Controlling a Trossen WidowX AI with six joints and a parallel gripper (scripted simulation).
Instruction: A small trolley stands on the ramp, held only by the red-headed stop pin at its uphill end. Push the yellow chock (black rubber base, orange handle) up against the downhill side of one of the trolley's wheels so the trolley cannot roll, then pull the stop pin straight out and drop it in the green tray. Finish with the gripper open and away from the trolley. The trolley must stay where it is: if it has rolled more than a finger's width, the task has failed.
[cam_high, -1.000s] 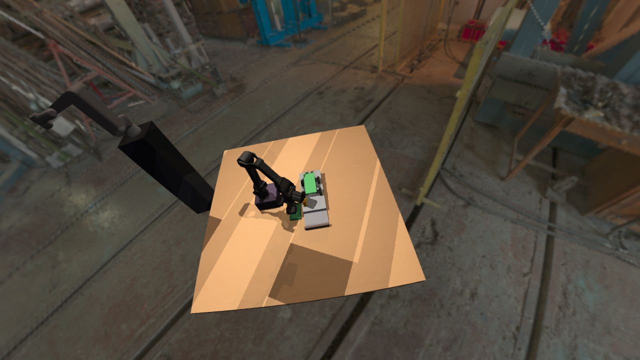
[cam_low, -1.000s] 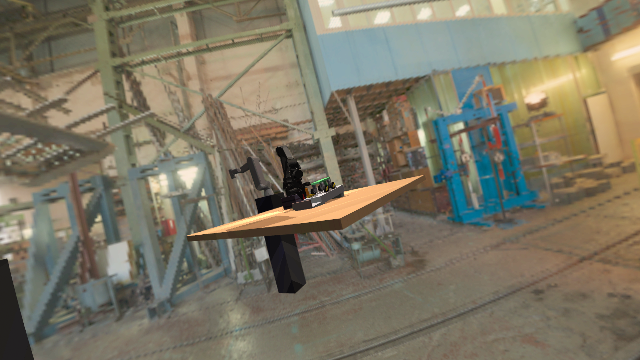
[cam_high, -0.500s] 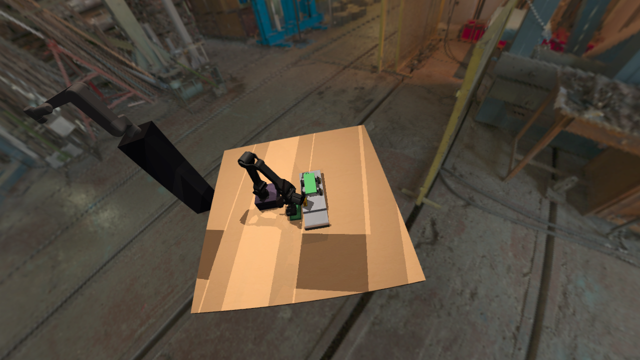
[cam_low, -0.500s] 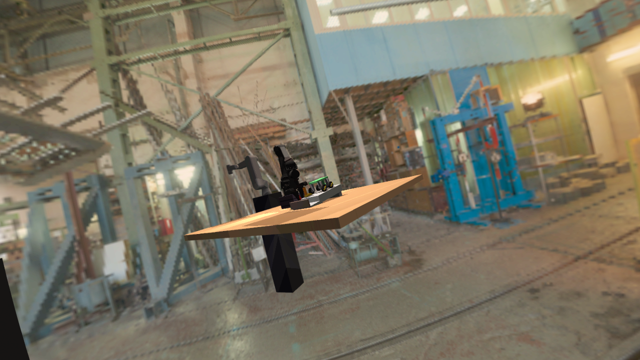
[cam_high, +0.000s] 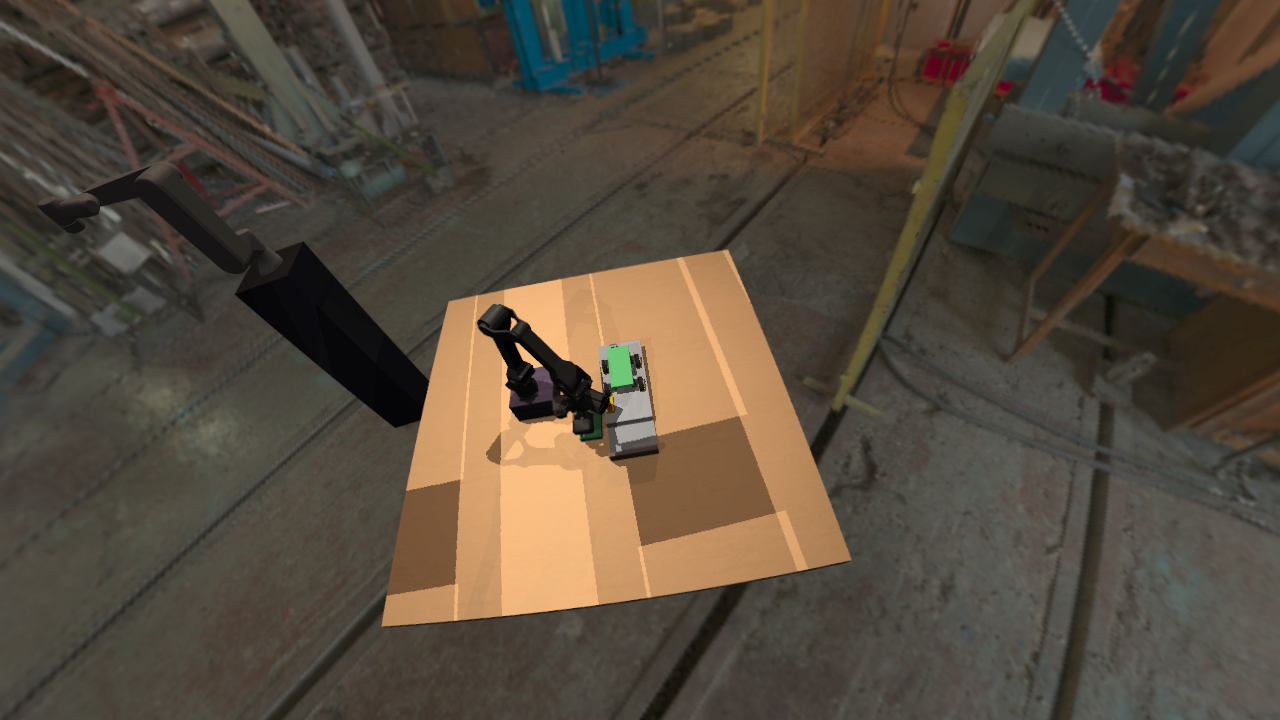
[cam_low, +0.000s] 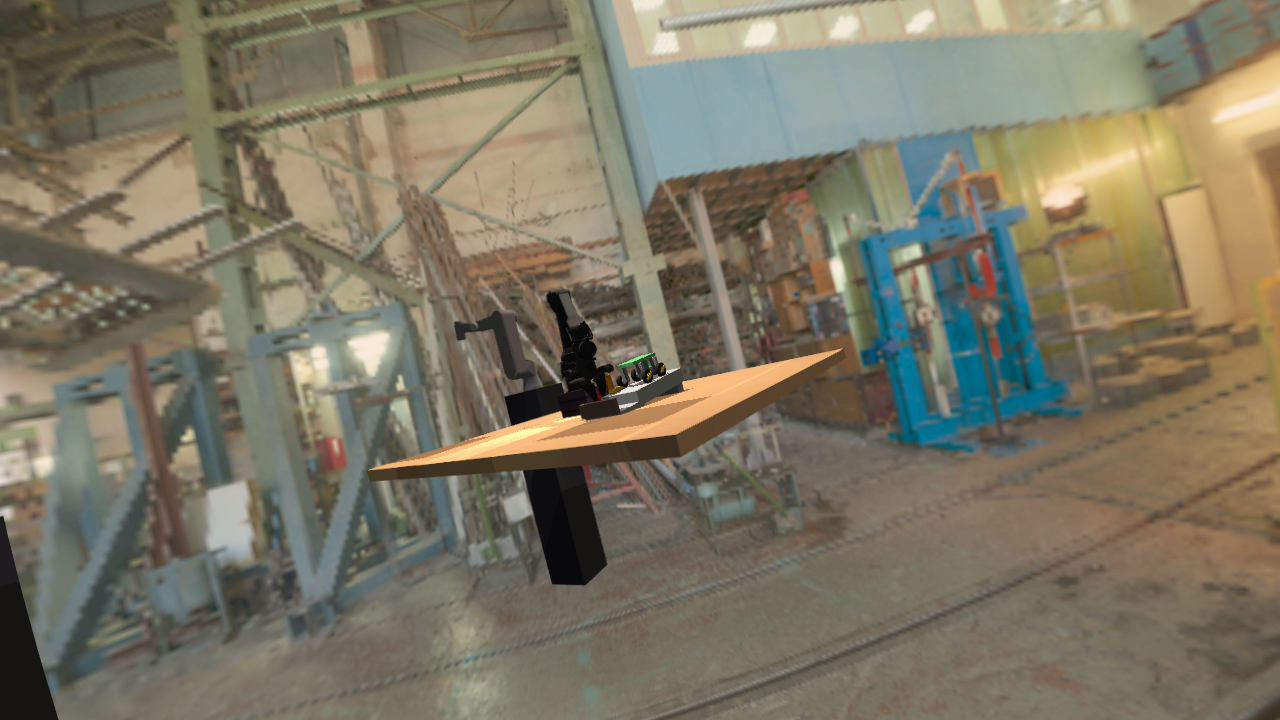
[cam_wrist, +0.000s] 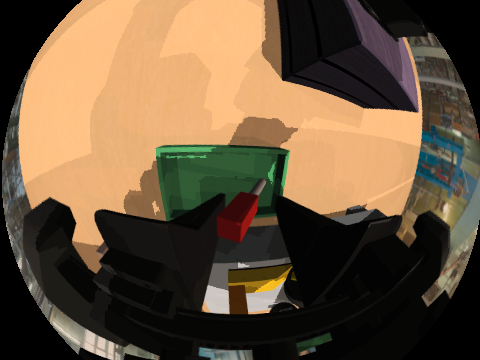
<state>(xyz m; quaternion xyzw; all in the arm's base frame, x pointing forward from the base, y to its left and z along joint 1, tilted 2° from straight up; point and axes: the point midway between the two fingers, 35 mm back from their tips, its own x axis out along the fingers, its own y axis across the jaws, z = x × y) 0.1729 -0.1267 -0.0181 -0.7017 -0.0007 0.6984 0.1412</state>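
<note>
Now: gripper tip 8 cm short of the yellow chock, 1 cm to the left of it and 3 cm below it. Round my gripper tip: red-headed stop pin (right at my gripper tip); then brown end stop (10 cm ahead, 18 cm to the right, 2 cm below); then trolley (14 cm ahead, 7 cm to the left, 6 cm above).
</note>
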